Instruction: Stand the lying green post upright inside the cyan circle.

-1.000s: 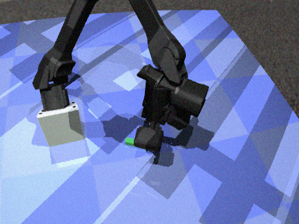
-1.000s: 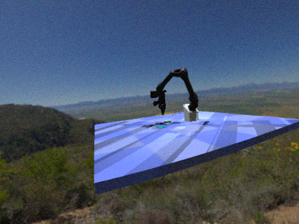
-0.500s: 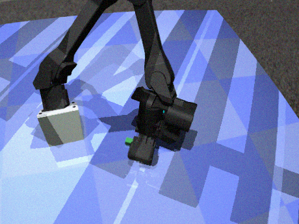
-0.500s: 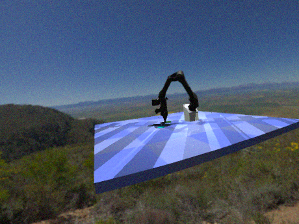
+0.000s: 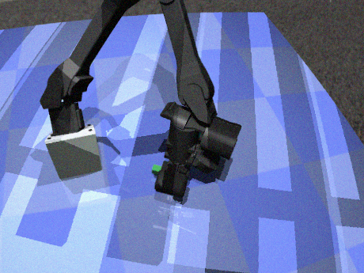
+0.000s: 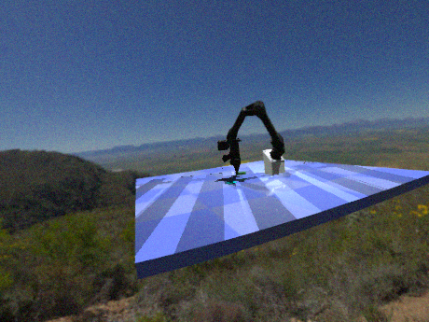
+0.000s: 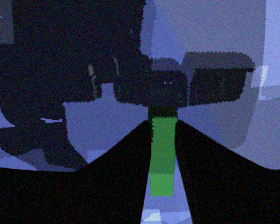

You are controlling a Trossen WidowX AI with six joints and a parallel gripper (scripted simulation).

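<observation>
The cyan circle is 15 cm to the left of my gripper tip, 9 cm ahead of it and 2 cm below it. Also, from my gripper tip: green post: 2 cm behind, 1 cm to the left.
</observation>
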